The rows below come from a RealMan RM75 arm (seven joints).
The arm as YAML. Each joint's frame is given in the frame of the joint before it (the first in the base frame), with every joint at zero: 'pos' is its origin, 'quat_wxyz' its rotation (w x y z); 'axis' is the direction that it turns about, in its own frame. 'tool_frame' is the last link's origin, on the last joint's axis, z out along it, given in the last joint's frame.
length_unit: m
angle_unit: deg
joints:
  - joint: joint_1
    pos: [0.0, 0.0, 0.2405]
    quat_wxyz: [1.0, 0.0, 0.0, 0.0]
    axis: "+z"
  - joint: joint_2
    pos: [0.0, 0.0, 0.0]
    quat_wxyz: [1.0, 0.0, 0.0, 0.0]
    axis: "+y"
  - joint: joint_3
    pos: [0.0, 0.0, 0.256]
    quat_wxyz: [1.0, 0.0, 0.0, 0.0]
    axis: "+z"
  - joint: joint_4
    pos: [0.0, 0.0, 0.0]
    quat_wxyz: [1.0, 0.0, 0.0, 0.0]
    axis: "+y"
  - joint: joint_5
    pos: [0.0, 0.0, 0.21]
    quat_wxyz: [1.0, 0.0, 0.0, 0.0]
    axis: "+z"
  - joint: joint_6
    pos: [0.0, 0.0, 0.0]
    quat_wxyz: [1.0, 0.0, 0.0, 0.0]
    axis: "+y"
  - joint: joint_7
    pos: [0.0, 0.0, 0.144]
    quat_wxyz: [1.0, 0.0, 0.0, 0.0]
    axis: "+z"
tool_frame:
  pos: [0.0, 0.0, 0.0]
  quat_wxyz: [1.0, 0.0, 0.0, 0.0]
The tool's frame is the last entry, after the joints.
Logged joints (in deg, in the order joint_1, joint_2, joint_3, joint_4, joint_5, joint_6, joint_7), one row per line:
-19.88 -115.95 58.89 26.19 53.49 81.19 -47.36
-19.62 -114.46 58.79 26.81 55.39 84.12 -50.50
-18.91 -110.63 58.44 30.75 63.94 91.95 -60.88
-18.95 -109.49 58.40 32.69 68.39 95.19 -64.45
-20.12 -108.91 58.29 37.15 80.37 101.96 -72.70
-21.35 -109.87 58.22 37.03 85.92 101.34 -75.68
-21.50 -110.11 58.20 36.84 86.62 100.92 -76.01
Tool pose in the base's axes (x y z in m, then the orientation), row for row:
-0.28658 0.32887 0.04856 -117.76 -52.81 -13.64
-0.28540 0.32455 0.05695 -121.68 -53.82 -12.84
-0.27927 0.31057 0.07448 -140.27 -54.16 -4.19
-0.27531 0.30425 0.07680 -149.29 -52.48 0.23
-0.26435 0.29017 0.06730 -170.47 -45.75 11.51
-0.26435 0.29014 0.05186 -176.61 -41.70 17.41
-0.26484 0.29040 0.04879 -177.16 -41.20 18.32
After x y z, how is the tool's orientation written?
As angles about the fixed x, y, z axes (roll, pitch, yaw), in degrees.
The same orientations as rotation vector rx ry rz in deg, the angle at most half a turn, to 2 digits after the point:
-113.55 -19.75 -62.34
-116.41 -19.25 -64.34
-128.99 -18.98 -67.20
-135.71 -18.65 -66.84
-152.85 -20.85 -63.43
-157.85 -25.99 -59.51
-158.19 -27.02 -58.91

